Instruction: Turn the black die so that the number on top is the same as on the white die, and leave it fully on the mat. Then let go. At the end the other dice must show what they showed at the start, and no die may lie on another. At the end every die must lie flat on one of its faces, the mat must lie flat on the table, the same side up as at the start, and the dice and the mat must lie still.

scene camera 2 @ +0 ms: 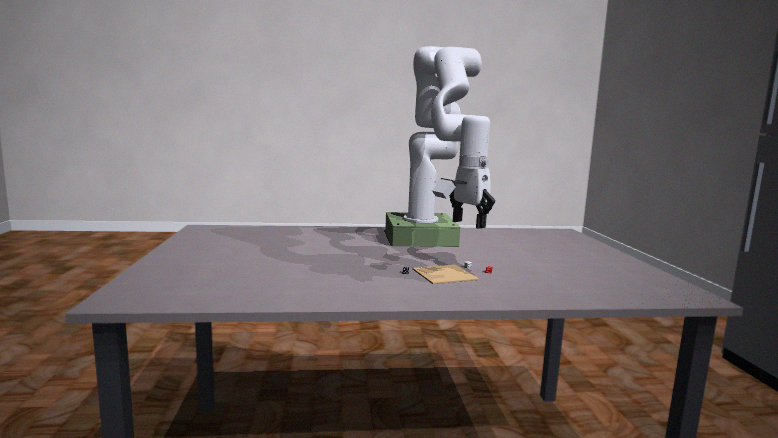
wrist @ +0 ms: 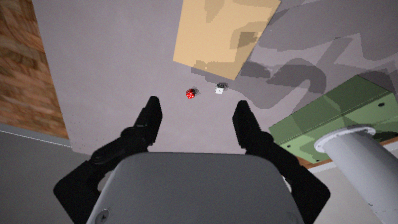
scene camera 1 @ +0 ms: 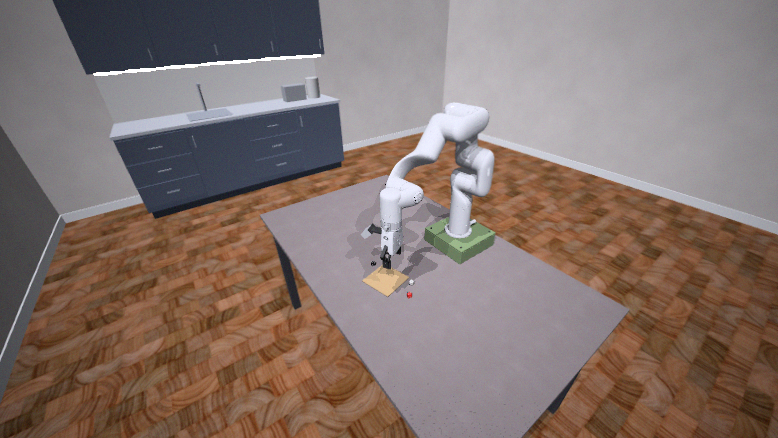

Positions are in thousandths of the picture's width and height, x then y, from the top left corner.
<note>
I see my gripper (scene camera 2: 602, 513) and a tan mat (scene camera 2: 574, 624).
The tan mat also shows in scene camera 1 (scene camera 1: 497, 643). My gripper is seen too in the wrist view (wrist: 499, 480) and in scene camera 1 (scene camera 1: 504, 595).
</note>
